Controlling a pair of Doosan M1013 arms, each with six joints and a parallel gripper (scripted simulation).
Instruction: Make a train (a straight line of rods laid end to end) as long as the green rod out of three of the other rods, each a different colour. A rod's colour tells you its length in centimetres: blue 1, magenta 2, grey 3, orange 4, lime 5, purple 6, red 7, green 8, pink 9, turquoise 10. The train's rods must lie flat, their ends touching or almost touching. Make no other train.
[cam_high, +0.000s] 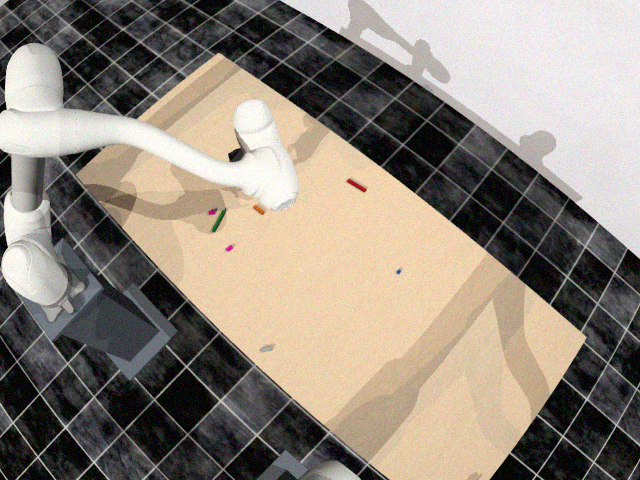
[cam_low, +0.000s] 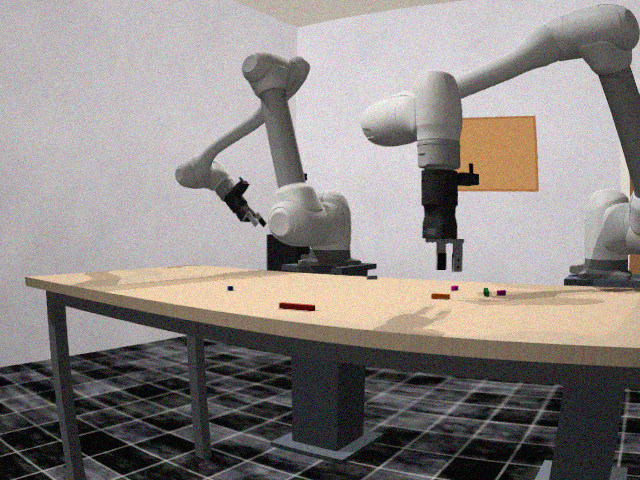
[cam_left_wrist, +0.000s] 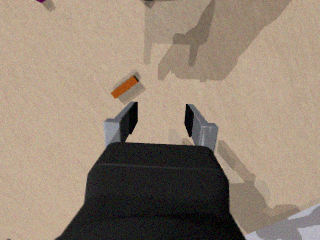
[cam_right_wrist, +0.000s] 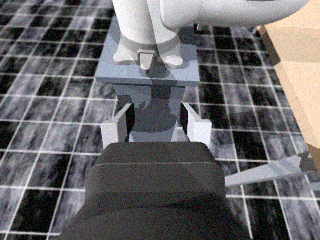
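Note:
Now: the blue rod 12 cm ahead of my left hand, 49 cm to the right of it and 8 cm below it. Round my left hand: orange rod: 4 cm behind, 4 cm to the right, 8 cm below; red rod: 24 cm ahead, 20 cm to the right, 8 cm below; green rod: 16 cm behind, 3 cm to the left, 8 cm below.

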